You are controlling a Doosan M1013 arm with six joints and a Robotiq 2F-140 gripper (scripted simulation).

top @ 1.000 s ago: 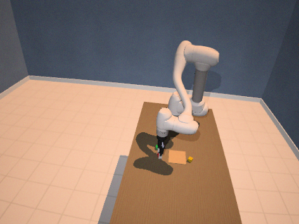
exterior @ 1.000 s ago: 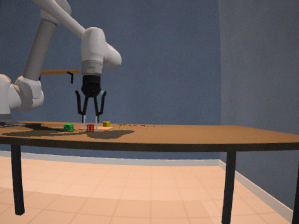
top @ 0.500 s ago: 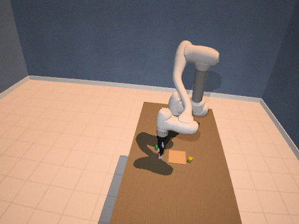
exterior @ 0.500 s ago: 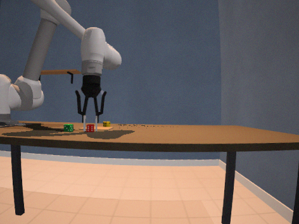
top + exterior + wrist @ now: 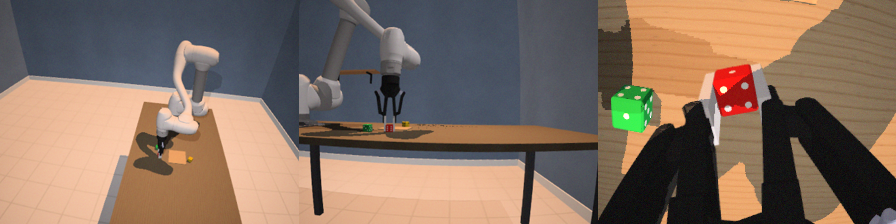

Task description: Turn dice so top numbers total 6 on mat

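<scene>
The red die lies 2 cm below my hand. Round my hand: yellow die: 4 cm behind, 25 cm to the left, 2 cm below; tan mat: 4 cm behind, 14 cm to the left, 3 cm below; green die: 8 cm behind, 4 cm to the right, 2 cm below.
</scene>
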